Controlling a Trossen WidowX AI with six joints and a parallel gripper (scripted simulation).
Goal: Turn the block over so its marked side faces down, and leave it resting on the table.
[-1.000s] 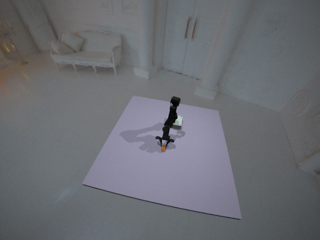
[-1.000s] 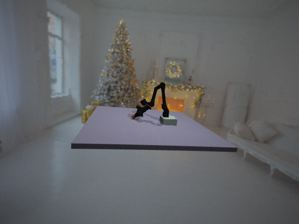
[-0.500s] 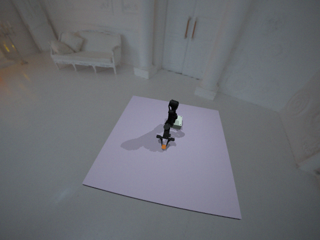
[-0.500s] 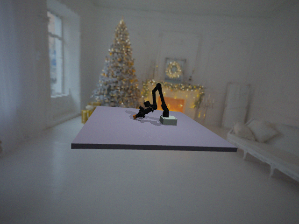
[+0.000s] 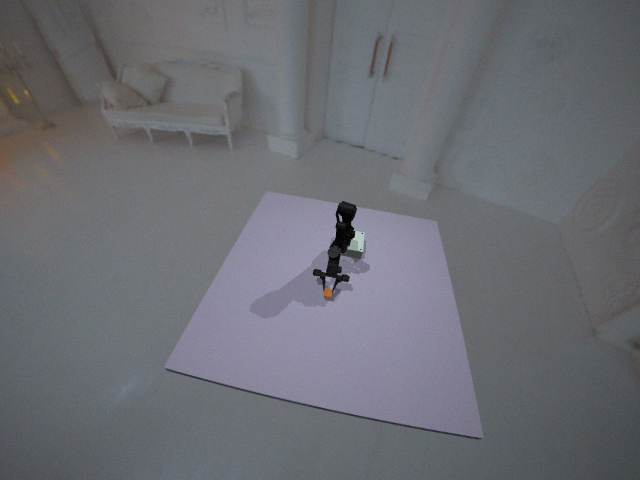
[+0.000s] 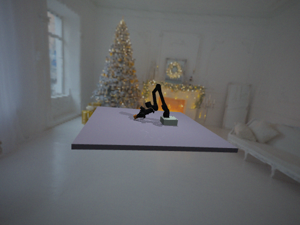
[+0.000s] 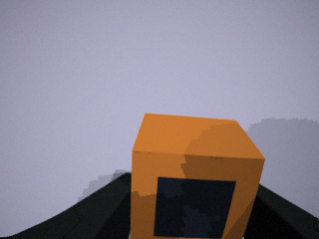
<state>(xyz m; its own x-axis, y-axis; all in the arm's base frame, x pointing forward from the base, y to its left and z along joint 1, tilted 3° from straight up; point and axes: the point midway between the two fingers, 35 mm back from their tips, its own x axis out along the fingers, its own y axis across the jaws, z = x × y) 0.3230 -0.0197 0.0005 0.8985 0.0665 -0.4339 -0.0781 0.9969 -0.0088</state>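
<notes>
The orange block is right at my gripper tip.
</notes>
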